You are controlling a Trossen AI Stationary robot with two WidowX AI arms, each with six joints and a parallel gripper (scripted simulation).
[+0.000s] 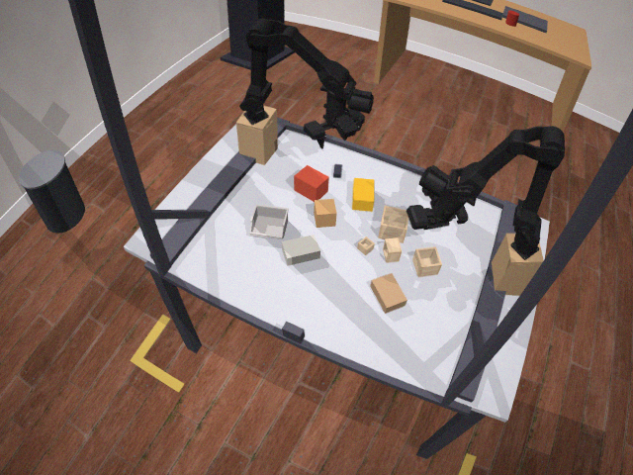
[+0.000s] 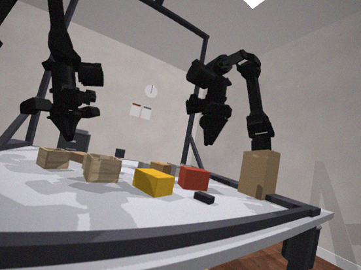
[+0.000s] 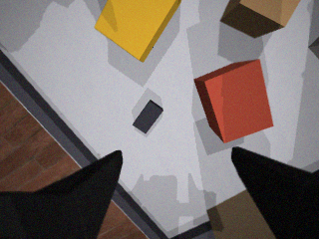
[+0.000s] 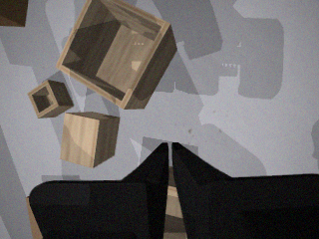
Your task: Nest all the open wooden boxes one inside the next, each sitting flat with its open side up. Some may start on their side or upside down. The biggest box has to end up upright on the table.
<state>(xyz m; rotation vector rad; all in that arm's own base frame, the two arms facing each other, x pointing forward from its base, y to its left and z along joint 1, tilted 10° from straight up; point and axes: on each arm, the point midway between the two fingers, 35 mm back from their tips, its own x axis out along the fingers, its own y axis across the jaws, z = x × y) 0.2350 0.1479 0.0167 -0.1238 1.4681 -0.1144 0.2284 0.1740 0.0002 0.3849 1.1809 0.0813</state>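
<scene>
Right now the tan cube is 16 cm behind my left hand, 8 cm to the right of it and 15 cm below it. Round my left hand: red block (9 cm behind, 2 cm to the left, 15 cm below); then white tray (29 cm behind, 3 cm to the left, 16 cm below); then black block (4 cm ahead, 17 cm below).
</scene>
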